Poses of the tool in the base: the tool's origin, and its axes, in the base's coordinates. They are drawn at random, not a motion.
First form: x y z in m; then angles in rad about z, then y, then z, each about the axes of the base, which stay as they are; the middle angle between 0 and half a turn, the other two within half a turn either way.
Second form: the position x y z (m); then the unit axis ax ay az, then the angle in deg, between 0 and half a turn. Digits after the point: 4 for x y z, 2 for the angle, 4 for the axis.
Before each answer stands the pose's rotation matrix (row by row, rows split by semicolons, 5 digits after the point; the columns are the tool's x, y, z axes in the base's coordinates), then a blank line. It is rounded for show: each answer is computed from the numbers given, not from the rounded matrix.
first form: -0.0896 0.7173 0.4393 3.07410 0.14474 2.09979
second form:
0.44003 0.89503 -0.07279; -0.88638 0.44590 0.12452; 0.14391 0.00973 0.98954

-0.0896 0.7173 0.4393 -0.0638 -0.1205 -0.9907 64.04
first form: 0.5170 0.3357 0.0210 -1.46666 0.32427 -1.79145
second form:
-0.99203 -0.10491 -0.06973; 0.12154 -0.94264 -0.31089; -0.03312 -0.31689 0.94788

0.5170 0.3357 0.0210 -0.0261 -0.1596 0.9868 173.41
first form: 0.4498 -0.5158 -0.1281 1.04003 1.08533 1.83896
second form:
-0.89418 -0.38148 -0.23435; -0.00075 -0.52216 0.85285; -0.44771 0.76277 0.46662

0.4498 -0.5158 -0.1281 -0.2021 0.4788 0.8544 167.13
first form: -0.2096 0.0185 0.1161 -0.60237 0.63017 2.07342
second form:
0.17582 -0.94260 -0.28387; 0.85634 0.00421 0.51640; -0.48557 -0.33389 0.80793

-0.2096 0.0185 0.1161 -0.4252 0.1008 0.8995 90.34
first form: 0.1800 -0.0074 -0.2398 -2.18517 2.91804 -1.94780
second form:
-0.96668 -0.24263 -0.08161; -0.22181 0.95305 -0.20613; 0.12780 -0.18115 -0.97512

0.1800 -0.0074 -0.2398 0.1178 -0.9882 0.0983 173.92
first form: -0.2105 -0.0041 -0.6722 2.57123 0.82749 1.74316
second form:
-0.43424 0.89190 -0.12627; -0.65377 -0.21561 0.72533; 0.61969 0.39752 0.67673

-0.2105 -0.0041 -0.6722 -0.1876 -0.4269 -0.8846 119.12
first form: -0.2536 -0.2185 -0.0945 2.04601 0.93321 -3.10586
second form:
0.30394 0.51262 -0.80302; -0.87890 0.47615 -0.02871; 0.36764 0.71450 0.59526

-0.2536 -0.2185 -0.0945 0.3783 -0.5959 -0.7083 79.18
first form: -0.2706 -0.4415 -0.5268 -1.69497 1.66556 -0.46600
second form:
-0.43539 -0.13953 0.88936; -0.89176 -0.06846 -0.44730; 0.12330 -0.98785 -0.09462

-0.2706 -0.4415 -0.5268 -0.4497 0.6373 -0.6258 143.06
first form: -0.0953 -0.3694 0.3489 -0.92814 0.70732 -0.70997
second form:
-0.17630 0.85210 0.49280; -0.90402 0.05791 -0.42355; -0.38944 -0.52017 0.76011

-0.0953 -0.3694 0.3489 -0.0491 0.4484 -0.8925 100.32
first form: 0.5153 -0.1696 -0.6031 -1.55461 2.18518 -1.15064
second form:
-0.91671 -0.22033 0.33331; -0.39933 0.53285 -0.74606; -0.01323 -0.81702 -0.57646

0.5153 -0.1696 -0.6031 -0.1790 0.8741 -0.4515 168.57
